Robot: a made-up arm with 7 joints.
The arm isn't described. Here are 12 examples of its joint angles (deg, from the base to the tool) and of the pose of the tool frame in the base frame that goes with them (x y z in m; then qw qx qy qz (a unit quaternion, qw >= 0)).
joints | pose
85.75 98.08 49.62 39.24 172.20 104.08 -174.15 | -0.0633 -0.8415 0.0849 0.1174 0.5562 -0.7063 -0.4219
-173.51 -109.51 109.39 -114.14 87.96 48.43 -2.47 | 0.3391 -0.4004 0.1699 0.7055 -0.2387 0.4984 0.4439
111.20 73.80 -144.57 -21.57 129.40 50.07 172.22 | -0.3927 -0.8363 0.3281 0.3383 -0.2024 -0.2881 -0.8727
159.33 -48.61 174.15 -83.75 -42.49 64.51 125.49 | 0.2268 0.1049 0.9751 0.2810 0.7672 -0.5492 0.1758
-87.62 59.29 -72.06 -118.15 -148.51 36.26 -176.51 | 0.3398 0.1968 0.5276 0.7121 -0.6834 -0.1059 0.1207
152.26 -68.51 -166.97 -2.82 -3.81 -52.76 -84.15 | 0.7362 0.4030 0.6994 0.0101 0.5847 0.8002 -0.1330
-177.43 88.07 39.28 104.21 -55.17 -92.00 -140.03 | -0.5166 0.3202 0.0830 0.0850 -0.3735 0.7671 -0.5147
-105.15 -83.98 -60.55 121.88 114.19 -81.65 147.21 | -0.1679 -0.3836 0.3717 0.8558 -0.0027 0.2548 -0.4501
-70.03 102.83 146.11 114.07 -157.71 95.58 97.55 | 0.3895 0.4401 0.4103 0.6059 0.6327 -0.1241 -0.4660
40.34 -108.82 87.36 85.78 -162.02 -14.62 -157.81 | -0.6891 0.0073 0.0809 0.6966 -0.6427 0.3141 -0.0551
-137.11 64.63 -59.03 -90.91 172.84 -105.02 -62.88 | -0.1832 0.5528 0.6800 0.5173 0.5998 0.5800 0.1904
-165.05 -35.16 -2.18 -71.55 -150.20 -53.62 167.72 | 0.7063 -0.1069 0.6690 0.4753 -0.0459 -0.8670 0.1427
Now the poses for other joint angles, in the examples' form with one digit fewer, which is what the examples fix.
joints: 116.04 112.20 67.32 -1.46 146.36 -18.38 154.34
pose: -0.419 -0.800 -0.112 0.746 -0.152 0.423 0.490
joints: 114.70 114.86 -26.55 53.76 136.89 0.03 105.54
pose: -0.133 -0.598 -0.362 0.818 -0.092 -0.200 -0.531
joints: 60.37 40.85 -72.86 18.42 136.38 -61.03 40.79
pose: 0.441 -0.432 0.933 0.526 0.360 -0.764 0.099
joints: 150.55 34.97 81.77 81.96 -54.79 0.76 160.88
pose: -0.553 0.189 0.738 0.487 0.712 -0.060 0.502
